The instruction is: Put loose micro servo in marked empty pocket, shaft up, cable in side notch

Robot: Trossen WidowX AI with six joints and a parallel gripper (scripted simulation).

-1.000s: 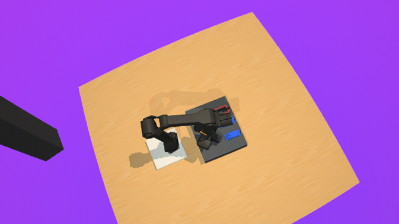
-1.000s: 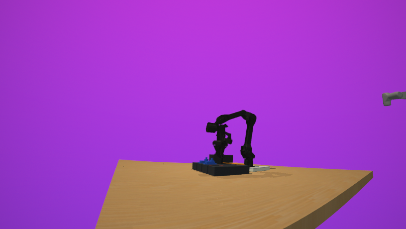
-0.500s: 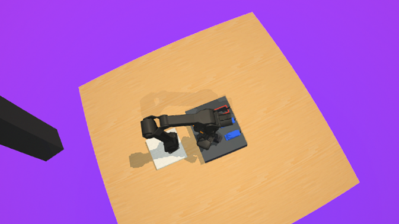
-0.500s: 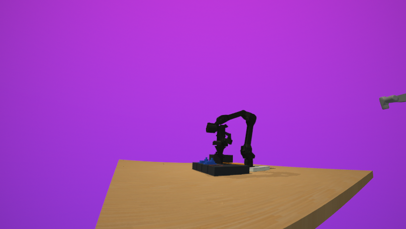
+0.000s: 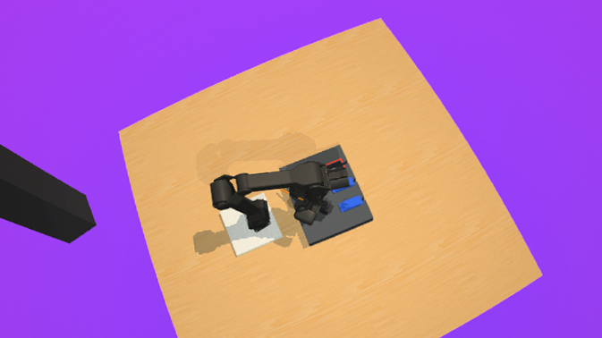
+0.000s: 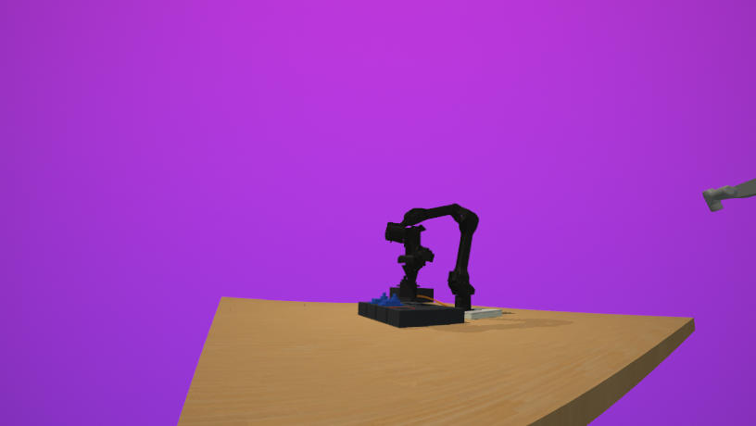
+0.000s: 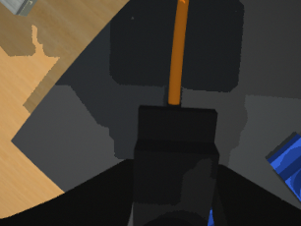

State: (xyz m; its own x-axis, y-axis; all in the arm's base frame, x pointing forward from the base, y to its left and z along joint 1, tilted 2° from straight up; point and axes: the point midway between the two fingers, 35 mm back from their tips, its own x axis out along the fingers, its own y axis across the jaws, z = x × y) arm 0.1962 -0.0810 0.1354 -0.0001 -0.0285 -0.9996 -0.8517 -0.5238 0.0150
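Now: gripper tip 90 mm above the dark grey deck, 40 mm to the right of it and 10 mm short of it.
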